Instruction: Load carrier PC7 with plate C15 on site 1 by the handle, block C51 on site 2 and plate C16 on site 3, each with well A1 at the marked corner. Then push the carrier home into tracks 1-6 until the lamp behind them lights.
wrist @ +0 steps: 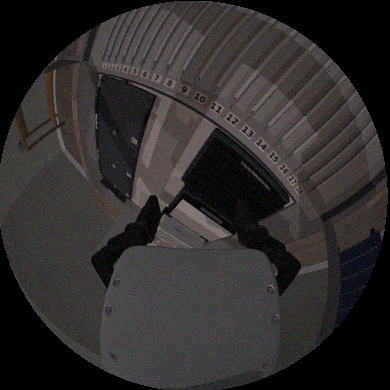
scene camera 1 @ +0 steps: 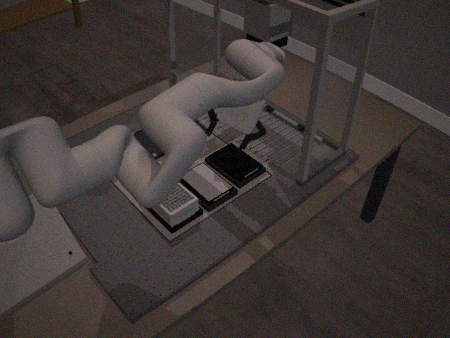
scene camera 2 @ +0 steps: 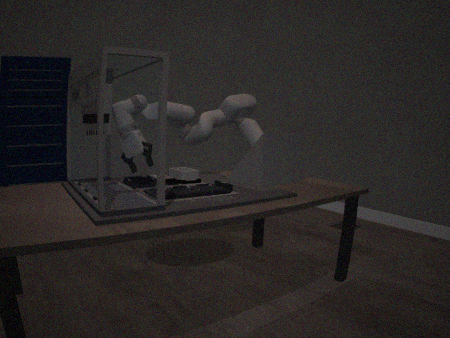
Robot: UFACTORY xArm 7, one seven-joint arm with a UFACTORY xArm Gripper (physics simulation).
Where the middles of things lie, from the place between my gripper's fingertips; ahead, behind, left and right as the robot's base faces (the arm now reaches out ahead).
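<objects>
Dark carrier (scene camera 2: 177, 192): my hand 6 cm above it, 21 cm to the right of it, 7 cm past it.
</objects>
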